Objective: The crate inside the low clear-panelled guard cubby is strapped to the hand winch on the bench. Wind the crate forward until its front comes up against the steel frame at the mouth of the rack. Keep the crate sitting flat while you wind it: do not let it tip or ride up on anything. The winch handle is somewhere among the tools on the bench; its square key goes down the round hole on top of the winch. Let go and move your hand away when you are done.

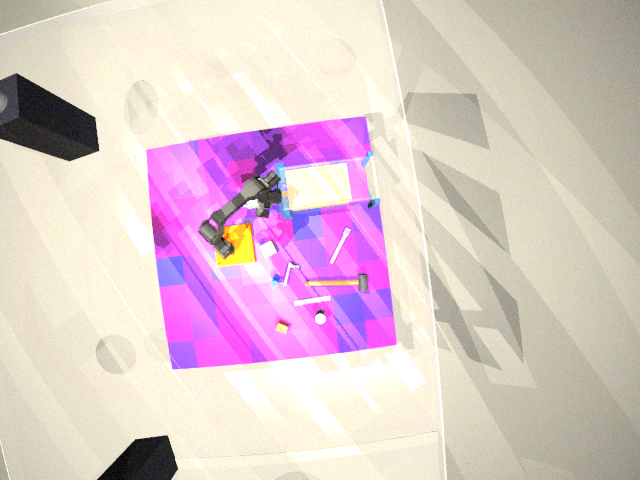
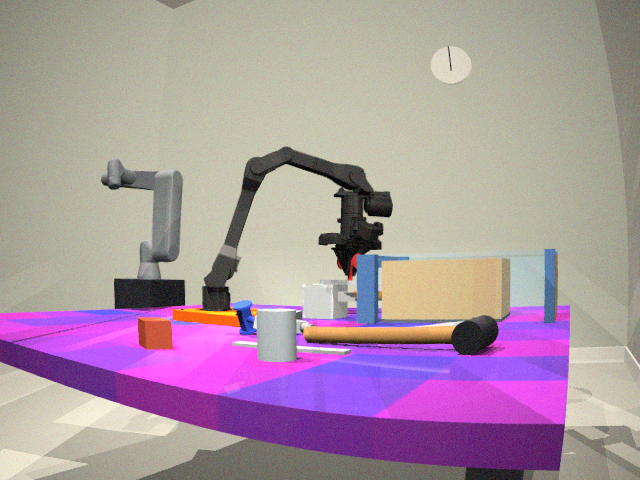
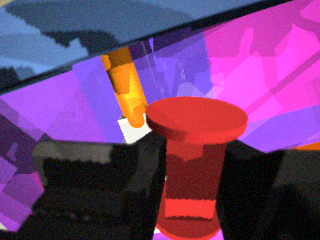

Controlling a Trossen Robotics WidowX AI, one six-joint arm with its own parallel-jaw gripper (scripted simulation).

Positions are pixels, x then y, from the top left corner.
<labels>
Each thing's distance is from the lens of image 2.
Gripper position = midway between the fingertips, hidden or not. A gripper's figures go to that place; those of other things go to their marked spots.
gripper (image 2: 350, 276): 1.38 m
hammer (image 2: 468, 337): 0.75 m
red block (image 2: 154, 333): 0.82 m
</labels>
